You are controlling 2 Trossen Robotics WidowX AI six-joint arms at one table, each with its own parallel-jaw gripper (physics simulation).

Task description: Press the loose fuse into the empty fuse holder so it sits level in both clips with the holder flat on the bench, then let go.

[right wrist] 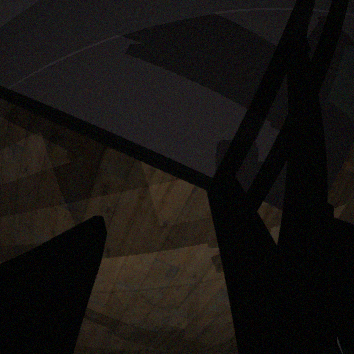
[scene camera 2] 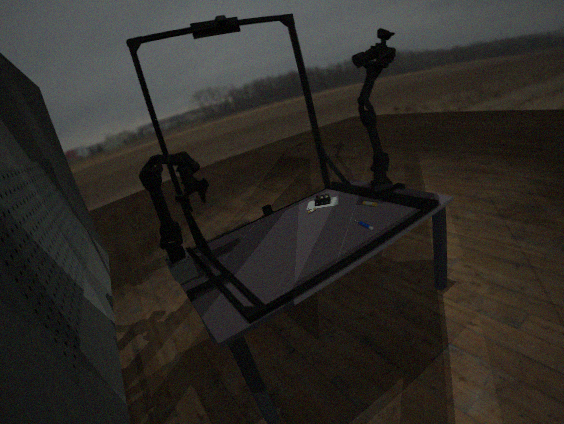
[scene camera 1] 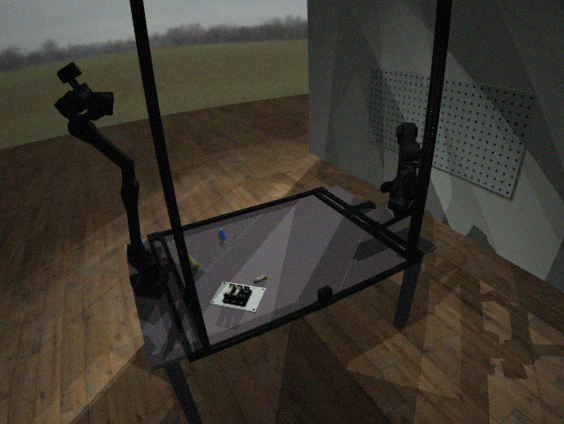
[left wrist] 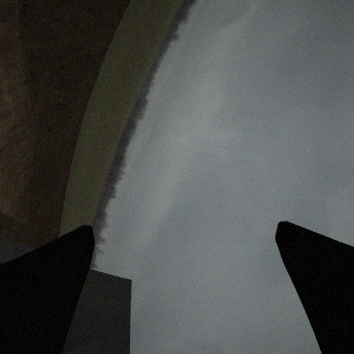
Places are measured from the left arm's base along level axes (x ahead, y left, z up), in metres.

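Pixels of known places: left gripper, fingertip midpoint: [scene camera 2: 393, 42] [scene camera 1: 88, 85] [left wrist: 187, 235]; right gripper, fingertip midpoint: [right wrist: 201, 222] [scene camera 2: 198, 207] [scene camera 1: 400, 216]; left arm's base at its link origin: [scene camera 2: 381, 181] [scene camera 1: 150, 278]; right arm's base at its link origin: [scene camera 2: 177, 258].
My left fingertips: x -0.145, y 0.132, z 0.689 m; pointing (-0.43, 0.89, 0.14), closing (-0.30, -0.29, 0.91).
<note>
For each thing: its top centre in the pictures, then the offset to it from my left fingertips. "spot": a spot on its surface instead.
- black fuse holder block at its top centre: [scene camera 1: 237, 288] [scene camera 2: 321, 197] 0.481 m ahead, 0.129 m right, 0.706 m down
- loose fuse at its top centre: [scene camera 1: 260, 277] [scene camera 2: 311, 209] 0.546 m ahead, 0.033 m right, 0.727 m down
- blue cylinder at its top centre: [scene camera 2: 362, 222] [scene camera 1: 223, 235] 0.323 m ahead, 0.239 m left, 0.728 m down
- small black block at a spot on its surface: [scene camera 1: 325, 294] [scene camera 2: 266, 206] spot: 0.793 m ahead, 0.141 m right, 0.698 m down
The black fuse holder block [scene camera 1: 237, 295] [scene camera 2: 323, 200] sits on a white plate [scene camera 1: 256, 301] [scene camera 2: 332, 204], with pale fuses in part of it; which slot is empty is too small to tell. A loose fuse [scene camera 1: 260, 278] [scene camera 2: 311, 210], pale with metallic ends, lies on the table just beyond the plate's edge. My left gripper [scene camera 1: 106, 103] [scene camera 2: 357, 60] [left wrist: 187, 235] is open and empty, high above its base and far from the fuse. My right gripper [scene camera 1: 384, 188] [scene camera 2: 203, 191] [right wrist: 201, 222] is open, off at the opposite end of the table from the holder; its one finger blends into dark shapes in the right wrist view.
A blue cylinder [scene camera 1: 222, 235] [scene camera 2: 365, 225] and a yellow one [scene camera 1: 193, 262] [scene camera 2: 370, 203] lie on the table. Black frame posts [scene camera 1: 158, 130] [scene camera 2: 307, 95] rise at the table's ends, and black rails edge it. A small black block [scene camera 1: 325, 294] [scene camera 2: 267, 209] sits on one long rail.
</note>
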